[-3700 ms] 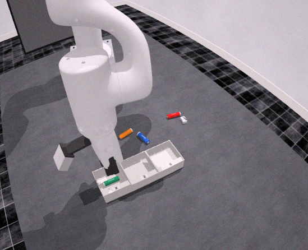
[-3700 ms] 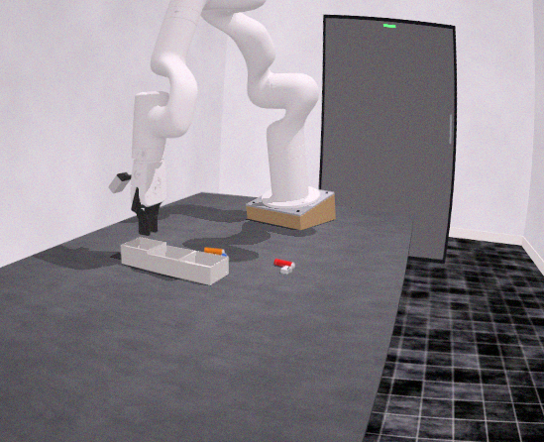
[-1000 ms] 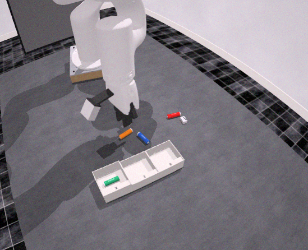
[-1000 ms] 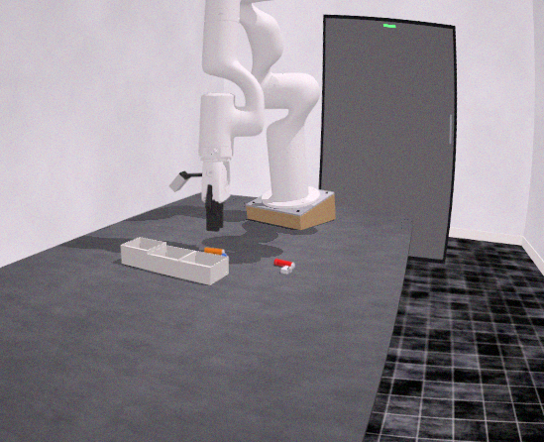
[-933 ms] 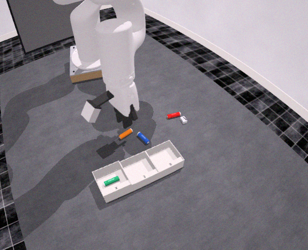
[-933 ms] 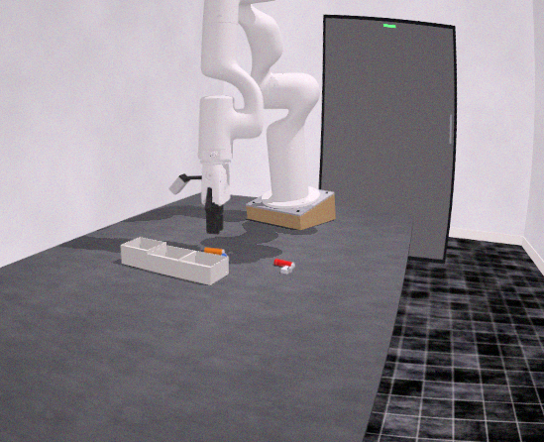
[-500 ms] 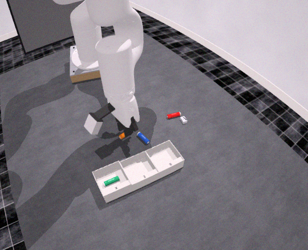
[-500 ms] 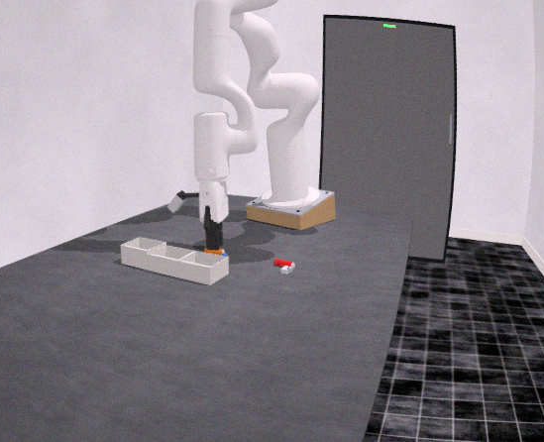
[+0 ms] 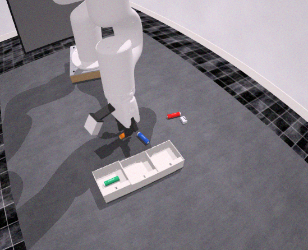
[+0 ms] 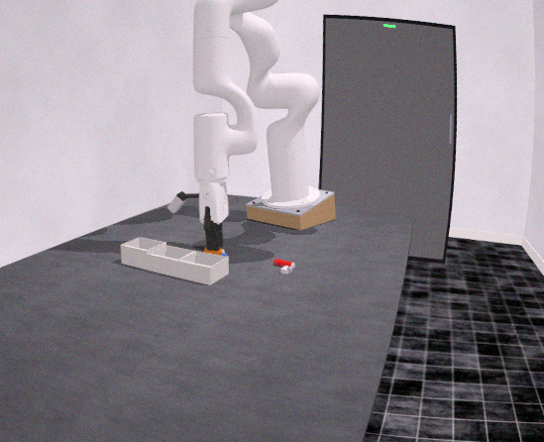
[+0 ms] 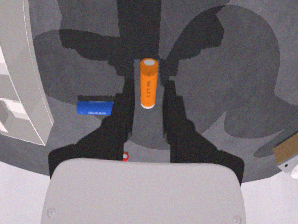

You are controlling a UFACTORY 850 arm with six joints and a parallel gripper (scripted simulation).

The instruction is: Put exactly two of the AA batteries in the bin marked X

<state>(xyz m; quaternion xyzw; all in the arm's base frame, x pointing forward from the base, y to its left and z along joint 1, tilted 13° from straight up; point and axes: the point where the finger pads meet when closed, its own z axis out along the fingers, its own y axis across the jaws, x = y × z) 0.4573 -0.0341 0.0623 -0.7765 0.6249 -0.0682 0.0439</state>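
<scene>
My hand is 3 cm above the orange AA battery. From my hand the other things lie so: blue battery: 4 cm to the left, 4 cm ahead, 3 cm below; then white three-compartment tray: 15 cm ahead, 3 cm to the right, 1 cm below; then green AA battery: 14 cm ahead, 12 cm to the right, 2 cm below.
</scene>
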